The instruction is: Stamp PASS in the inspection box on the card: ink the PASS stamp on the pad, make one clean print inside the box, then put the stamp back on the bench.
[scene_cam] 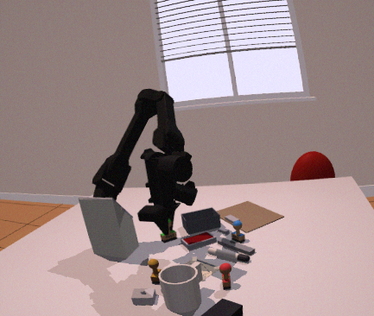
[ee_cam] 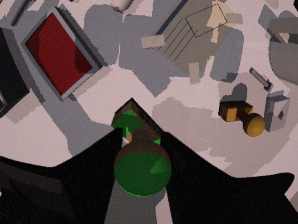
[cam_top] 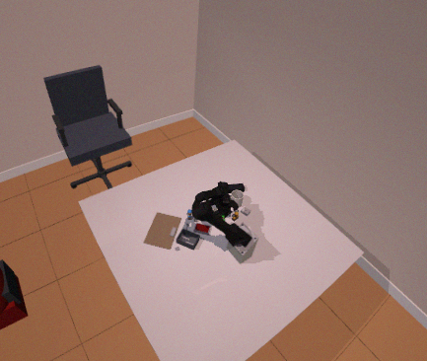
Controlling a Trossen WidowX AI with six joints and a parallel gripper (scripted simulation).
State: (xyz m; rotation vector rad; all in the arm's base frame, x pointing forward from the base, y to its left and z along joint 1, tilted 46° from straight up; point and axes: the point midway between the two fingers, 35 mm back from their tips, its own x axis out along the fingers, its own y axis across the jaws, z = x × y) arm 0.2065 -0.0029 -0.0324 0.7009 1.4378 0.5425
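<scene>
Now: the red ink pad 50 mm ahead of my gripper tip, 90 mm to the left of it and 80 mm below it. Round my gripper tip: card 90 mm ahead, 60 mm to the right, 80 mm below; green-knobbed stamp right at my gripper tip; orange-knobbed stamp 10 mm behind, 120 mm to the right, 60 mm below.
</scene>
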